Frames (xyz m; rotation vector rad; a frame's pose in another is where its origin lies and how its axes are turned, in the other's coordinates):
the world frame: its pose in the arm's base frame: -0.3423 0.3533 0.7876 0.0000 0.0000 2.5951
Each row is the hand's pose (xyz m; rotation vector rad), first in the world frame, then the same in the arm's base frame.
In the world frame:
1: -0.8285 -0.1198 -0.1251 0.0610 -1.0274 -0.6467
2: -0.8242 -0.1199 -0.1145 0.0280 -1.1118 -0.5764
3: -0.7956 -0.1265 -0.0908 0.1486 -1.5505 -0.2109
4: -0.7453 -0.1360 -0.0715 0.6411 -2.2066 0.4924
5: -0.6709 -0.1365 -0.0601 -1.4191 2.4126 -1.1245
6: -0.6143 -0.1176 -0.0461 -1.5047 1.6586 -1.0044
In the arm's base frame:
1: 0.4278 0.0251 0.6625 1.1357 -0.2467 1.7030
2: 0.4242 0.0274 0.6731 1.2317 -0.3120 1.7270
3: 0.4032 0.0479 0.6968 1.8482 -0.3319 1.7541
4: 0.3651 0.0822 0.7161 -2.6950 -0.0256 -1.2648
5: 0.3018 0.1213 0.7275 -2.2916 -0.6058 -0.1029
6: 0.2436 0.1345 0.7415 -1.8899 -0.9447 0.5421

